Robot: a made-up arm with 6 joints.
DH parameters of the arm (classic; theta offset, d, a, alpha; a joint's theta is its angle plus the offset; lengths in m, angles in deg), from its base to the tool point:
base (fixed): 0 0.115 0 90
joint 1: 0 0.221 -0.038 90
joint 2: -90 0.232 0.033 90
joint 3: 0 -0.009 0.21 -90
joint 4: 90 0.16 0.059 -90
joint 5: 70.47 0 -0.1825 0
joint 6: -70.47 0.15 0.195 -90
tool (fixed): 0 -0.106 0 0
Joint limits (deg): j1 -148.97..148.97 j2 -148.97..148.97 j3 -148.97..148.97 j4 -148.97..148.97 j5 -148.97..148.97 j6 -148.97..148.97
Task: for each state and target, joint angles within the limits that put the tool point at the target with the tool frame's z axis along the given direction. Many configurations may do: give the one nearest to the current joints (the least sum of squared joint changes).
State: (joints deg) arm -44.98 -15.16 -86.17 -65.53 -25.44 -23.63
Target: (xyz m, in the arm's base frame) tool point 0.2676 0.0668 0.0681 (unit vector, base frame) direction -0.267 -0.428 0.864
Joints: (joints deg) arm -14.74 15.83 -117.37 -110.23 -57.33 -25.29
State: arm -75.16 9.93 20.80 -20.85 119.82 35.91
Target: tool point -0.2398 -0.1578 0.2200 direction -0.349 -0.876 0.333
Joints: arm -111.48 -7.78 69.44 22.22 112.82 48.34
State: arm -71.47 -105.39 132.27 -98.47 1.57 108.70
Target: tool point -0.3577 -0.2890 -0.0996 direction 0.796 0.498 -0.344
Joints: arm -99.32 -55.62 143.80 -132.24 13.55 114.42
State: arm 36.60 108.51 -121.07 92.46 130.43 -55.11
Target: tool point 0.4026 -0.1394 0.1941 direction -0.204 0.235 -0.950
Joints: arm 52.37 107.52 -140.82 95.19 117.95 -91.82
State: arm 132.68 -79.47 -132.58 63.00 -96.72 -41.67
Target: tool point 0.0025 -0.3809 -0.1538 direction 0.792 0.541 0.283
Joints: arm 147.65 -60.05 -116.86 77.07 -110.54 0.56
